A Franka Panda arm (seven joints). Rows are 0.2 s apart.
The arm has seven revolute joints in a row. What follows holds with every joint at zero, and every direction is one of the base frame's.
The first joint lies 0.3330 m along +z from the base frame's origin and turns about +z.
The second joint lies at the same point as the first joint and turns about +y.
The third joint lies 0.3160 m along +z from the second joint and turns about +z.
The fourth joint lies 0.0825 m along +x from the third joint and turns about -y.
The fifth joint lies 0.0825 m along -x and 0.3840 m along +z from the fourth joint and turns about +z.
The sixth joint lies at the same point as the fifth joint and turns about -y.
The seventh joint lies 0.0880 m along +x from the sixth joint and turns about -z.
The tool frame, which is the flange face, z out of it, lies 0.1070 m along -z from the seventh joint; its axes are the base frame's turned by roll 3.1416, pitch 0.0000 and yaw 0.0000 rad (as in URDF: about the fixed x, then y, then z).
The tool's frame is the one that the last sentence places.
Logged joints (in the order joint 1, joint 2, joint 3, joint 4, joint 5, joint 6, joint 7), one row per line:
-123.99, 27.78, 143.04, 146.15, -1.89, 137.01, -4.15
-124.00, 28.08, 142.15, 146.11, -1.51, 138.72, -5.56
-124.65, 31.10, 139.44, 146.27, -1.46, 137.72, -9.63
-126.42, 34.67, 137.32, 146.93, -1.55, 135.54, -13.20
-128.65, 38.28, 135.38, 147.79, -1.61, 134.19, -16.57
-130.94, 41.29, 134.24, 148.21, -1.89, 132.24, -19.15
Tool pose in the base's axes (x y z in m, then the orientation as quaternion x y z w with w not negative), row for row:
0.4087, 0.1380, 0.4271, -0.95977, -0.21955, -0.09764, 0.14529
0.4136, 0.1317, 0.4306, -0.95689, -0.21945, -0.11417, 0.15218
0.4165, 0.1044, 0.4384, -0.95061, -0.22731, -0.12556, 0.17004
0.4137, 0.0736, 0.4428, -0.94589, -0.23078, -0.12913, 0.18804
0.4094, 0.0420, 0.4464, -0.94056, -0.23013, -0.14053, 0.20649
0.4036, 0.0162, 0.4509, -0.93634, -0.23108, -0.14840, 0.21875
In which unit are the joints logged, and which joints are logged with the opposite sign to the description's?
The joints are logged in degrees. Opposite sign: joint 4.
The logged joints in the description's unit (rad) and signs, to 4 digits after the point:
-2.1640, 0.4849, 2.4965, -2.5508, -0.0330, 2.3913, -0.0724
-2.1642, 0.4901, 2.4810, -2.5501, -0.0264, 2.4211, -0.0970
-2.1756, 0.5428, 2.4337, -2.5529, -0.0255, 2.4037, -0.1681
-2.2064, 0.6051, 2.3967, -2.5644, -0.0271, 2.3656, -0.2304
-2.2454, 0.6681, 2.3628, -2.5794, -0.0281, 2.3421, -0.2892
-2.2853, 0.7206, 2.3429, -2.5868, -0.0330, 2.3080, -0.3342

